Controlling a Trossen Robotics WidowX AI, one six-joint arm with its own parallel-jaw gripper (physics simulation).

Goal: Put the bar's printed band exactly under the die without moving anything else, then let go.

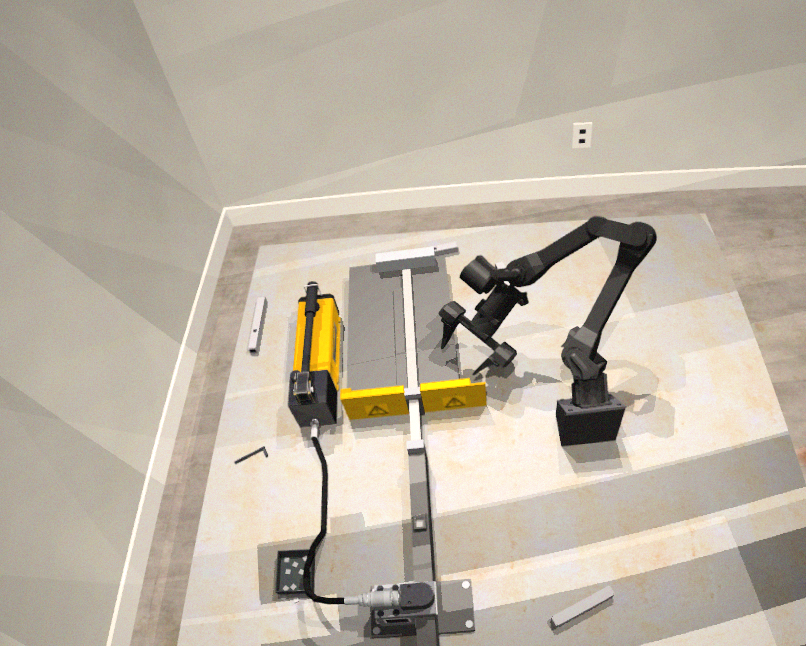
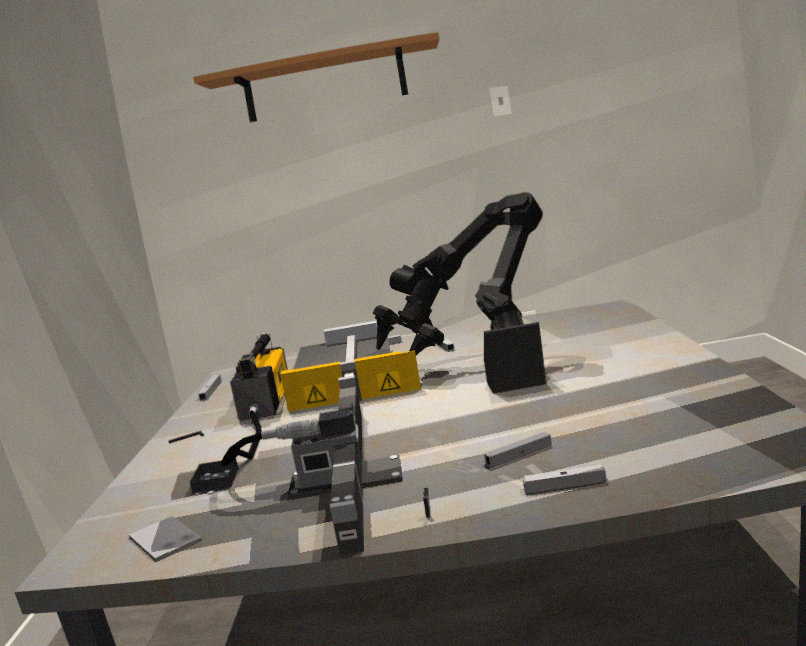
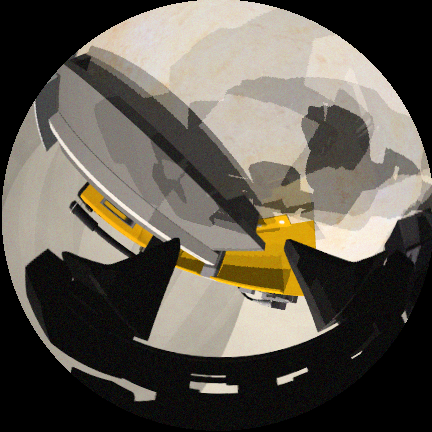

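Pixels of known places: gripper, fingertip midpoint: (image 1: 457,361) (image 3: 234,244); arm's base, link origin: (image 1: 591,403) (image 2: 511,338).
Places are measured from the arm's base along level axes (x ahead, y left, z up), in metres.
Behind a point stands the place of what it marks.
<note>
A long pale bar (image 1: 409,323) {x 0.341, y -0.319, z -0.034 m} (image 2: 350,348) {x 0.339, y -0.343, z -0.035 m} runs over a grey bed plate (image 1: 370,316) {x 0.433, y -0.380, z -0.055 m} (image 3: 125,145) {x 0.267, y -0.304, z -0.055 m} and through the gap in a yellow guard (image 1: 376,405) {x 0.443, y -0.124, z -0.054 m} (image 2: 312,388) {x 0.449, y -0.124, z -0.058 m} (image 3: 301,237) {x 0.219, y -0.108, z -0.081 m}. It lines up with a dark grey rail (image 1: 418,481) {x 0.375, y 0.084, z -0.029 m}. The machine head (image 1: 415,594) (image 2: 314,460) {x 0.454, y 0.345, z -0.049 m} stands farther along the rail; its die cannot be made out, nor can a printed band. My gripper (image 1: 458,361) {x 0.249, y -0.188, z -0.035 m} (image 2: 396,350) {x 0.249, y -0.188, z -0.035 m} (image 3: 234,244) {x 0.249, y -0.188, z -0.035 m} is wide open and empty. It hangs tilted near the bed's right side, behind the guard and right of the bar, apart from it.
A yellow and black unit (image 1: 321,339) {x 0.551, y -0.309, z -0.020 m} (image 2: 271,363) {x 0.543, y -0.285, z -0.020 m} stands left of the bed, with a black cable (image 1: 324,491) {x 0.580, y 0.043, z -0.093 m} to the head. Loose short bars (image 1: 257,323) {x 0.734, y -0.452, z -0.084 m} (image 1: 581,607) {x 0.114, y 0.375, z -0.085 m} (image 2: 565,479) {x 0.083, y 0.529, z -0.091 m}, a hex key (image 1: 250,455) {x 0.750, y -0.077, z -0.100 m} (image 2: 185,437) {x 0.752, y -0.076, z -0.102 m} and a small dark tray (image 2: 201,479) {x 0.680, y 0.195, z -0.103 m} lie around.
</note>
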